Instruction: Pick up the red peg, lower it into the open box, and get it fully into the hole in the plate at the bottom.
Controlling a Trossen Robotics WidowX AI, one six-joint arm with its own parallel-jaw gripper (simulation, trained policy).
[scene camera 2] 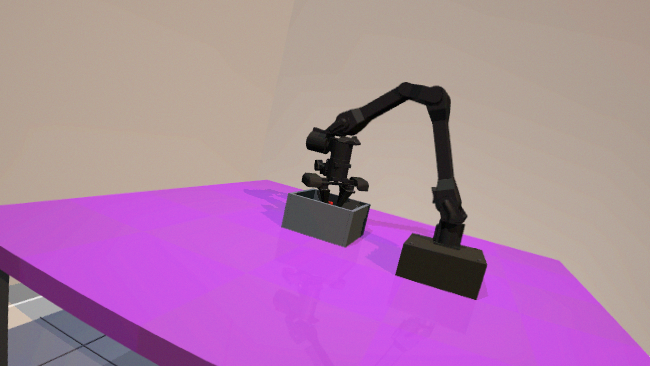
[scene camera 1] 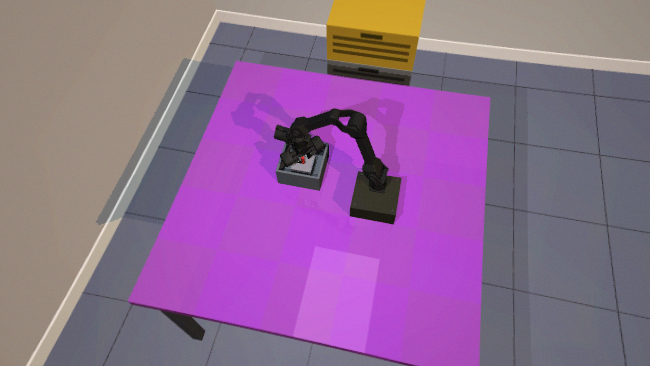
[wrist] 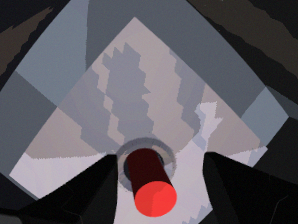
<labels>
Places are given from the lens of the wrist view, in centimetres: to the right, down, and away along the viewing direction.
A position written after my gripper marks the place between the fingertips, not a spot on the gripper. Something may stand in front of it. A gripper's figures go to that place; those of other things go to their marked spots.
my gripper (wrist: pixel 161 163): 0, 2, 10
red peg (wrist: pixel 151 188): 0, 2, 8
</labels>
